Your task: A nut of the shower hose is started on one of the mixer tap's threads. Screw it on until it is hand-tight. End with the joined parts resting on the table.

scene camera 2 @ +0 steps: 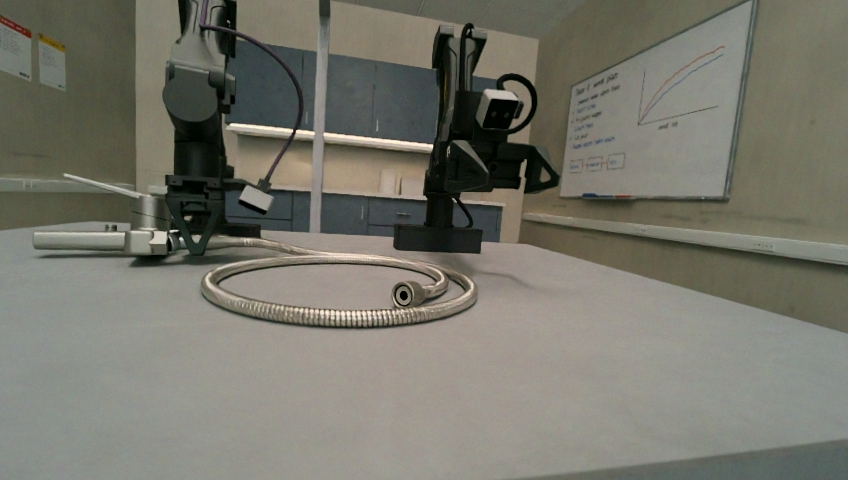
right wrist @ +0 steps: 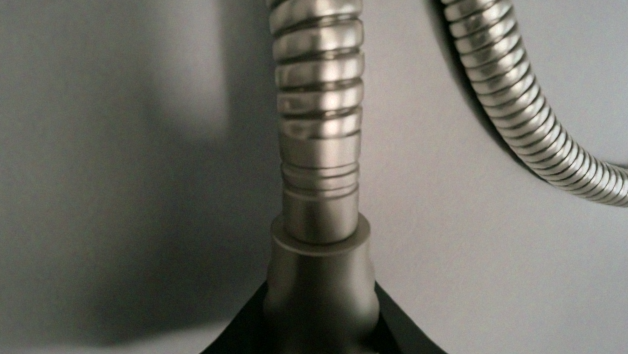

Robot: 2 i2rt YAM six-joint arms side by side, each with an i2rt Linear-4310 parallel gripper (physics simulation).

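Frame: origin at the left arm's base, x left, y back, z up, level; millimetres.
Seen in the pictures: left gripper, fingertip midpoint: [scene camera 2: 524, 179]; right gripper, fingertip midpoint: [scene camera 2: 197, 255] [right wrist: 319, 294]; left arm's base, link origin: [scene camera 2: 438, 231].
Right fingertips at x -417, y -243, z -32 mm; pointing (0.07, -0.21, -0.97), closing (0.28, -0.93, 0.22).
Note:
Pixels of each thing's top centre, then the offset from my right fingertips to it. "spot": a spot on its surface instead. Level surfaces: height alone.
- mixer tap, top centre: [scene camera 2: 126, 178] dx -109, dy +45, dz +100 mm
- table, surface height: dz -13 mm
- hose's conical nut, surface spot: [right wrist: 321, 275] spot: dx +30, dy +16, dz +29 mm
The mixer tap [scene camera 2: 148, 242] is at the far left in scene camera 2, low at the table [scene camera 2: 380, 380]; whether it touches all along is hard to tell. Its lever points up and left. The shower hose [scene camera 2: 357, 318] [right wrist: 320, 75] runs from the tap's right side into a loop on the table. My right gripper [scene camera 2: 196, 248] [right wrist: 319, 294] points down beside the tap, shut on the hose's conical nut [right wrist: 321, 275]. The threads are hidden. The hose's other nut [scene camera 2: 407, 294] lies free inside the loop. My left gripper [scene camera 2: 512, 178] is open and empty, raised behind the loop.
The left arm's black base [scene camera 2: 437, 239] stands at the table's back, behind the loop. A second stretch of hose [right wrist: 520, 100] curves at the right in the right wrist view. A whiteboard [scene camera 2: 672, 142] hangs on the right wall, and blue cabinets [scene camera 2: 351, 95] are behind.

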